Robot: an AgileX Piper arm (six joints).
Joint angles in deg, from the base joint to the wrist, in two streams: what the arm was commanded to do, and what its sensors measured. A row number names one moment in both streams.
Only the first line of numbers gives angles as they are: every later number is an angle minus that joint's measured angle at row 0.
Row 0, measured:
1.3 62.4 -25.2 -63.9 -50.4 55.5
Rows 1 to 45, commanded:
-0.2 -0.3 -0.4 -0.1 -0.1 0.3
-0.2 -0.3 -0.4 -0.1 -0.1 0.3
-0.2 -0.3 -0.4 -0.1 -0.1 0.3
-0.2 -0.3 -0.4 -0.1 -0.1 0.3
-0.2 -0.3 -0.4 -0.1 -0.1 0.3
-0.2 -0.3 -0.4 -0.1 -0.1 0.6
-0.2 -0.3 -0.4 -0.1 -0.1 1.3
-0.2 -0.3 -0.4 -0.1 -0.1 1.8
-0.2 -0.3 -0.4 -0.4 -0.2 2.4
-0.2 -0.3 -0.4 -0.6 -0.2 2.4
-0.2 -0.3 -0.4 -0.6 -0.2 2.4
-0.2 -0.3 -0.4 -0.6 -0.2 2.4
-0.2 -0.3 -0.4 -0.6 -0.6 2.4
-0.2 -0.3 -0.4 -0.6 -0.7 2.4
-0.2 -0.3 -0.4 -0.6 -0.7 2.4
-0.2 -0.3 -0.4 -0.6 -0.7 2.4
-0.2 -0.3 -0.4 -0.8 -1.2 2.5
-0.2 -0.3 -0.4 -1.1 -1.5 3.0
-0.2 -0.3 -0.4 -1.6 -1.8 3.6
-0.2 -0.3 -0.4 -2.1 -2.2 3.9
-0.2 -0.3 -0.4 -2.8 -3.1 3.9
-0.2 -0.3 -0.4 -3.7 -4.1 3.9
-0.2 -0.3 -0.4 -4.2 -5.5 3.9
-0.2 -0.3 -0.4 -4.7 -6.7 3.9
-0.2 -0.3 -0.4 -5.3 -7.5 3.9
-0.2 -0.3 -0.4 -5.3 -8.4 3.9
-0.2 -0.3 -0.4 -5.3 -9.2 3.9
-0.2 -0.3 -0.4 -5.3 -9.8 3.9
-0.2 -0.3 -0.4 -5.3 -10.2 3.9
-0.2 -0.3 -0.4 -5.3 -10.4 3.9
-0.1 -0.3 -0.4 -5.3 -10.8 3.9
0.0 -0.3 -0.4 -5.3 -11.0 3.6
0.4 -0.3 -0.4 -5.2 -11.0 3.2
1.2 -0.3 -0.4 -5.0 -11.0 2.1
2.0 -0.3 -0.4 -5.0 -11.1 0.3
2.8 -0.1 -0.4 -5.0 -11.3 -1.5
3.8 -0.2 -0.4 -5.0 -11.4 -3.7
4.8 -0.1 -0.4 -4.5 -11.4 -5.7
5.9 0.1 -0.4 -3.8 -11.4 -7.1
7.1 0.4 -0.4 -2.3 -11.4 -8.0
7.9 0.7 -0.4 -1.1 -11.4 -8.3
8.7 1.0 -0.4 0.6 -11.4 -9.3
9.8 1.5 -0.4 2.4 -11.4 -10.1
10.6 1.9 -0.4 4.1 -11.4 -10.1
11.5 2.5 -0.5 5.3 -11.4 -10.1
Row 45, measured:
8.3 0.9 0.0 -1.1 -10.9 -7.9
